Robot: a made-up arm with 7 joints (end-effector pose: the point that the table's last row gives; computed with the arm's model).
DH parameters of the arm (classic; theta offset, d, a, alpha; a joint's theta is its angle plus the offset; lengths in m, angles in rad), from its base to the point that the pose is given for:
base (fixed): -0.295 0 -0.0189 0
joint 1: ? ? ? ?
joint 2: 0 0.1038 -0.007 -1.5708
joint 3: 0 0.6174 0.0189 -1.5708
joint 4: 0 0.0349 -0.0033 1.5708
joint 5: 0 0.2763 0.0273 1.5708
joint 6: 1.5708 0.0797 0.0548 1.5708
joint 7: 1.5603 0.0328 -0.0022 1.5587
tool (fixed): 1.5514 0.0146 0 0
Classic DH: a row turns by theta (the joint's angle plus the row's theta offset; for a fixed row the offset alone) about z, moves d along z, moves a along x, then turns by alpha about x.
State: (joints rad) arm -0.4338 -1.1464 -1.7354 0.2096 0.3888 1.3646 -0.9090
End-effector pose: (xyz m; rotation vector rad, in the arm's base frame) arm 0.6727 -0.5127 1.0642 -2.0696 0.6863 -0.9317
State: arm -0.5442 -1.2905 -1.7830 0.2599 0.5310 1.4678 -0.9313
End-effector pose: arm 0.6375 -0.6219 0.9467 -2.0332 0.7796 -0.8592
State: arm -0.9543 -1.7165 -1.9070 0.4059 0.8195 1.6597 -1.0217
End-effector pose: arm 0.3124 -0.8771 0.5918 -1.8461 1.2970 -0.7690
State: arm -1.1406 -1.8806 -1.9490 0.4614 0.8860 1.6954 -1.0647
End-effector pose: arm 0.1202 -0.9049 0.4603 -1.7212 1.5642 -0.7295
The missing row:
joint 1: 0.295 0.6284 0.0187 1.5708
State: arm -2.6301 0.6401 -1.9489 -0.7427 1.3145 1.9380 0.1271
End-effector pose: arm 0.4233 0.2229 1.3287 -2.7397 0.6233 -0.8303
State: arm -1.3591 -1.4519 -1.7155 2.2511 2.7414 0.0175 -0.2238
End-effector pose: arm -0.3390 -0.5207 0.6052 1.0067 -1.2152 -1.8651
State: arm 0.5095 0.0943 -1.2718 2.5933 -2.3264 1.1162 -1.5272
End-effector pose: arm 0.2370 -0.1947 1.0008 2.2429 -0.8726 -1.3006
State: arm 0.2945 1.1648 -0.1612 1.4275 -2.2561 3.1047 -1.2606
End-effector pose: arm -0.5076 -0.2054 1.1182 1.8700 1.2344 0.6206
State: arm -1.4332 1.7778 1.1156 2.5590 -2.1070 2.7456 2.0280
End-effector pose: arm 0.0546 0.4449 0.5297 -0.8248 1.2535 -0.4658
